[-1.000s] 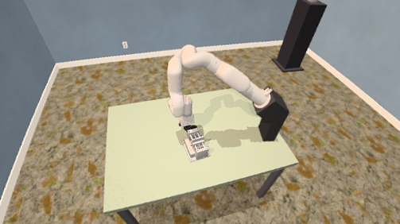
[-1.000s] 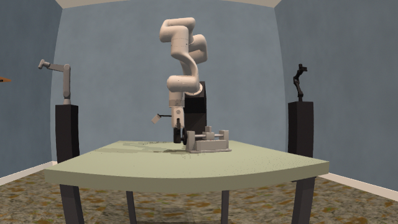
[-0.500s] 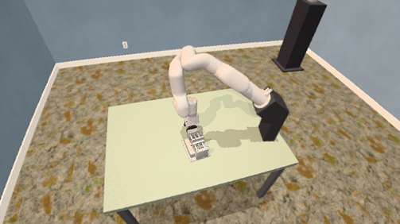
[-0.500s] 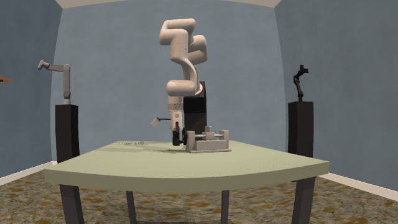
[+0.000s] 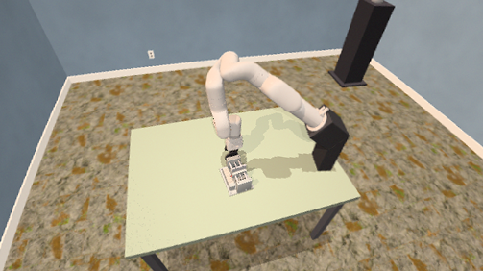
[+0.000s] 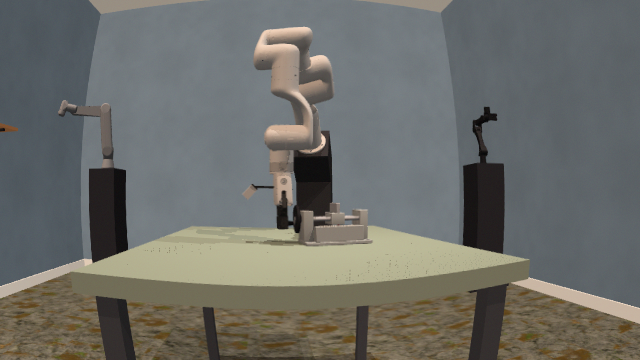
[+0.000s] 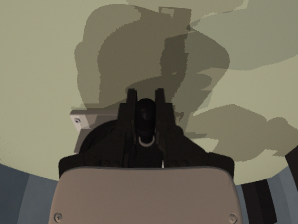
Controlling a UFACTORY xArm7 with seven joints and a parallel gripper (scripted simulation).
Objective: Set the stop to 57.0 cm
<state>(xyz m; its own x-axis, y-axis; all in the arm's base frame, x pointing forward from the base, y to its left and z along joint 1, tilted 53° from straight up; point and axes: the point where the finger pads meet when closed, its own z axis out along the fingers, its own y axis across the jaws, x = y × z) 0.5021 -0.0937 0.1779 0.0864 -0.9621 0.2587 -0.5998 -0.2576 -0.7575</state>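
Now: the black handwheel 2 cm to the left of my hand. The rest, counted from my hand: grey stop block (16 cm to the left, 3 cm above, 2 cm ahead).
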